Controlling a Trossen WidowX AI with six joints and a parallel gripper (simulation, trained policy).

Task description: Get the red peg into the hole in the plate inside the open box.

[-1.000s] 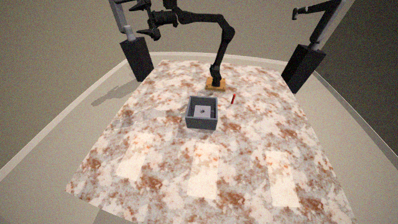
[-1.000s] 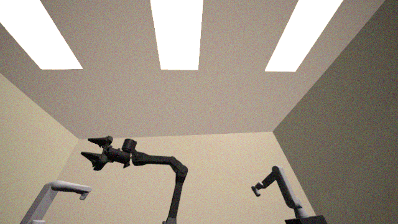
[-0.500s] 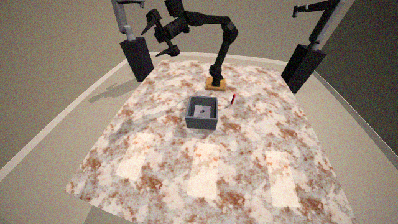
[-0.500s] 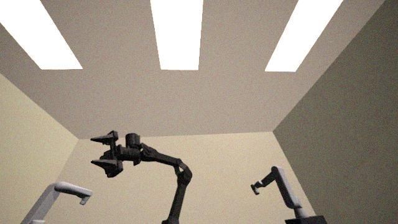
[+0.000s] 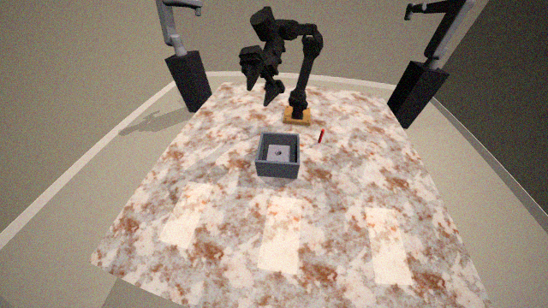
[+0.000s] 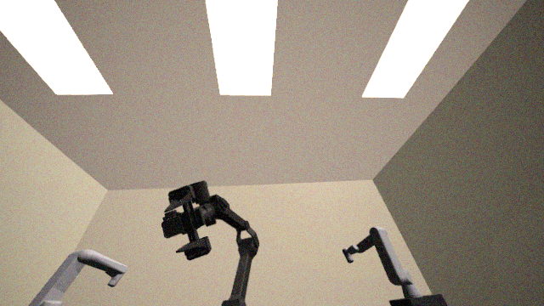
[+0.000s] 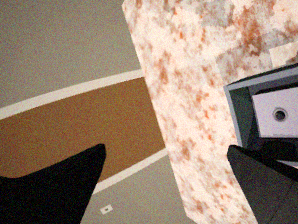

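Now: the red peg 26 cm below my gripper tip, 24 cm to the left of it and 16 cm behind it. From my gripper tip the other things lie so: grey box: 27 cm below, 6 cm to the left, 1 cm behind; then plate: 26 cm below, 6 cm to the left, 1 cm behind.
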